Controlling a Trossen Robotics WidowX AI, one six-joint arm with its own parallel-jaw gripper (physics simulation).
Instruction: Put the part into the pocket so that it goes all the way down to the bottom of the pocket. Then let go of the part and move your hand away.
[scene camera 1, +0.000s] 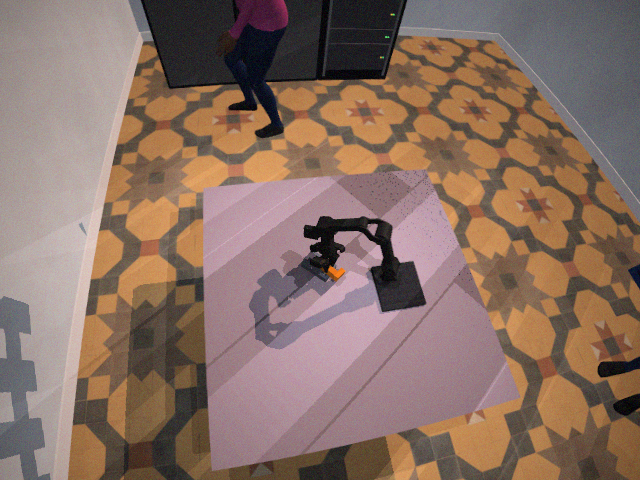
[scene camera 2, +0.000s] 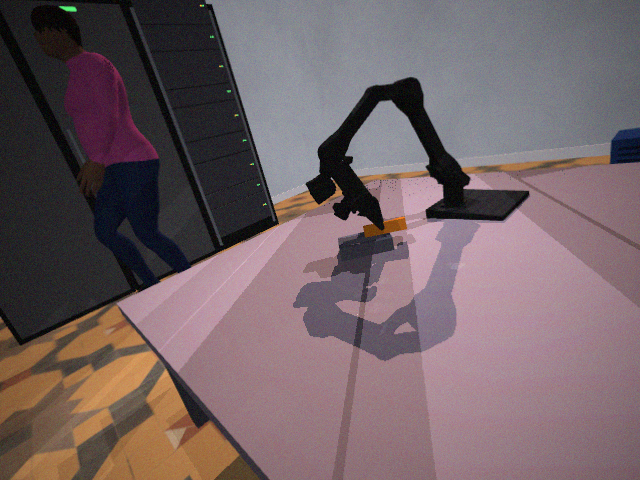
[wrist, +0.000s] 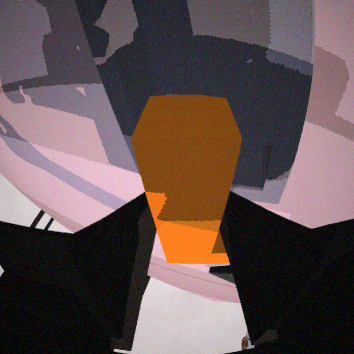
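Seen in the pictures: gripper, between the fingertips: (scene camera 1: 328, 270) (scene camera 2: 383, 229) (wrist: 186, 195); arm's base, origin of its link: (scene camera 1: 388, 275) (scene camera 2: 453, 203).
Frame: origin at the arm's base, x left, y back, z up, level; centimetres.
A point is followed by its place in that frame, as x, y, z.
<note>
The orange part (scene camera 1: 336, 273) {-7.7, -24.2, 4.4} (scene camera 2: 395, 225) {-7.5, -26.2, 3.4} (wrist: 186, 165) {-14.8, -28.0, 4.3} is a bar with an L-shaped outline in scene camera 1. My gripper (scene camera 1: 326, 267) {-10.8, -26.6, 2.5} (scene camera 2: 381, 226) {-10.8, -26.6, 2.5} (wrist: 186, 195) {-10.8, -26.6, 2.5} is shut on it. In scene camera 2 the part is nearly level, its right end slightly higher, at about the top of the dark grey pocket block (scene camera 1: 313, 272) {-13.3, -32.9, -0.2} (scene camera 2: 366, 248) {-13.3, -32.9, -0.3} (wrist: 280, 125) {-16.4, -25.3, 1.2}. Its right end juts past the block towards the arm's base. In the wrist view its far end covers part of the shaded block. The pocket's inside is mostly hidden, and I cannot tell whether part and block touch.
The block stands on the pink table top (scene camera 1: 361, 372) {34.8, -29.5, -2.3} (scene camera 2: 516, 335) {22.2, -55.3, -2.4}. The arm's black base plate (scene camera 1: 405, 297) {12.3, 3.2, -0.8} (scene camera 2: 496, 204) {11.7, -0.9, -0.8} is to the right of the block. A person in a pink top (scene camera 1: 266, 12) (scene camera 2: 98, 103) stands beyond the table, near dark server cabinets (scene camera 1: 356, 51) (scene camera 2: 191, 103).
</note>
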